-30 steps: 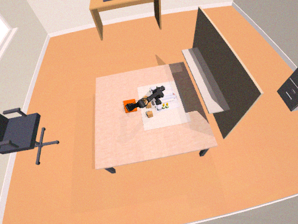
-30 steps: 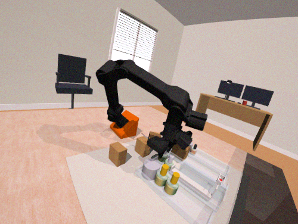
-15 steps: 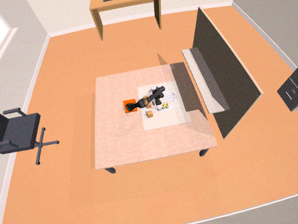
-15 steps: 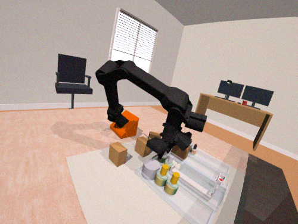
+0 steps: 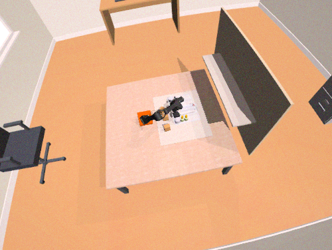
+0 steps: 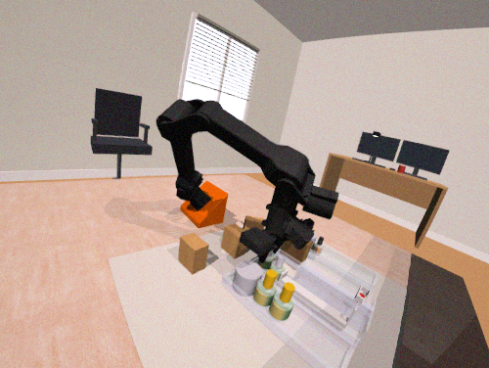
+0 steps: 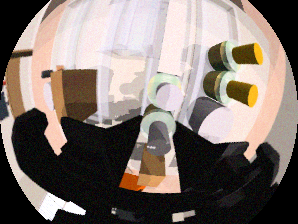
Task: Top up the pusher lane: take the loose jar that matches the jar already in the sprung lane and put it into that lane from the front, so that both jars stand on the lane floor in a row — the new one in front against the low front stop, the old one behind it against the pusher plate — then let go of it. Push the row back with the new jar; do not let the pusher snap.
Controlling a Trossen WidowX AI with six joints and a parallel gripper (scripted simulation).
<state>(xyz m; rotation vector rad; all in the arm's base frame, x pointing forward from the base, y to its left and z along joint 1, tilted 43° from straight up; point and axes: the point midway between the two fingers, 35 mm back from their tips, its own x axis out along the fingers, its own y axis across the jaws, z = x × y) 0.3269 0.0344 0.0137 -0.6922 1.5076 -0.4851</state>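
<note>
Now: the clear lane rack 14 cm ahead of my gripper tip, 4 cm to the left of it and 2 cm below it. Also, from my gripper tip: red mark: 22 cm ahead, 6 cm to the left, 3 cm above; then small bottle: 3 cm ahead, 22 cm to the left.
</note>
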